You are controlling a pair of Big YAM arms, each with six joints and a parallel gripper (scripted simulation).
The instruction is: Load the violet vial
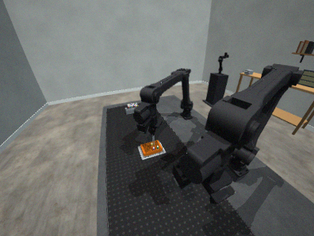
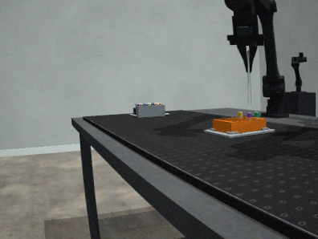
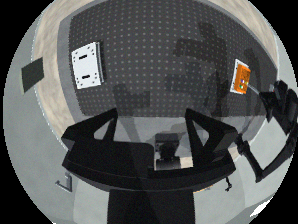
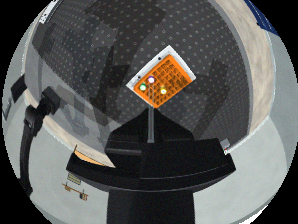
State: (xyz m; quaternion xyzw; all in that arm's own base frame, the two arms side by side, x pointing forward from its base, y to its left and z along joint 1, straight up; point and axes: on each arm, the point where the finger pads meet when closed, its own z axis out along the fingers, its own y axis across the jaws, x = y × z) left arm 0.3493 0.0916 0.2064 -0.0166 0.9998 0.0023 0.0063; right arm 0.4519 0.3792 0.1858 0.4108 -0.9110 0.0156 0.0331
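Right now the orange tube carrier is 150 mm below my right hand, 30 mm to the right of it and 10 mm ahead of it.
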